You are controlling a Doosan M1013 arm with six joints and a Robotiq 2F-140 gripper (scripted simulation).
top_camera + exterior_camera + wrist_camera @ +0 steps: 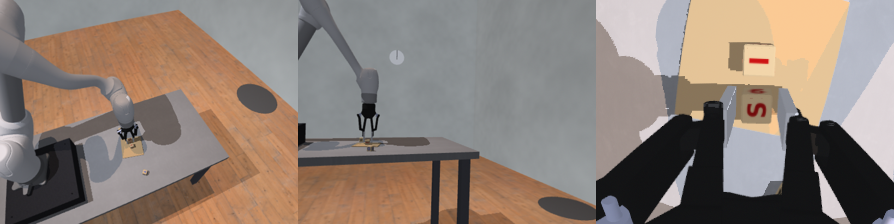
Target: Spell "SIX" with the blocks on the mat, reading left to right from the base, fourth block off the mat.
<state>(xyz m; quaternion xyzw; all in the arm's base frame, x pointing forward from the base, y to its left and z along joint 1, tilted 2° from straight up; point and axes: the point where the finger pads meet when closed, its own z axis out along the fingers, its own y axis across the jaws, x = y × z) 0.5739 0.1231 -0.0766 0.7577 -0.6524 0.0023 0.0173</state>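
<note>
Right now the tan mat is 4 cm to the right of my hand, 4 cm below it and 1 cm ahead of it. From my hand the other things lie so: block 10 cm to the left, 6 cm behind, 3 cm below.
</note>
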